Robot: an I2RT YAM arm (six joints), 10 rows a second.
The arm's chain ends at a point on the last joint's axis. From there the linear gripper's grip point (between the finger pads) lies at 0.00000 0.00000 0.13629 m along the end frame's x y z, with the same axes.
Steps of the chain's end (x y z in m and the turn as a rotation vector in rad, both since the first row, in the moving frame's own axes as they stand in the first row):
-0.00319, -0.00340, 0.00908, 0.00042, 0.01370, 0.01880
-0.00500, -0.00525, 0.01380, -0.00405, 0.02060, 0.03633
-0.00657, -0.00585, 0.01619, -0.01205, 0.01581, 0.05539
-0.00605, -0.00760, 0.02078, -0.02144, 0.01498, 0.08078
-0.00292, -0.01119, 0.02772, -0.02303, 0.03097, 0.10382
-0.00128, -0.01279, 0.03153, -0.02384, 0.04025, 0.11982
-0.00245, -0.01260, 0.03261, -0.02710, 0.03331, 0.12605
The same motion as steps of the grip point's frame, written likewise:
-0.00132, -0.00344, 0.00907, 0.00042, 0.01370, 0.01880
-0.00220, -0.00465, 0.01377, -0.00405, 0.02060, 0.03633
-0.00446, -0.00415, 0.01616, -0.01205, 0.01581, 0.05539
-0.00413, -0.00460, 0.02073, -0.02144, 0.01498, 0.08078
0.00113, -0.00784, 0.02762, -0.02303, 0.03097, 0.10382
0.00400, -0.00922, 0.03138, -0.02384, 0.04025, 0.11982
0.00184, -0.00863, 0.03248, -0.02710, 0.03331, 0.12605

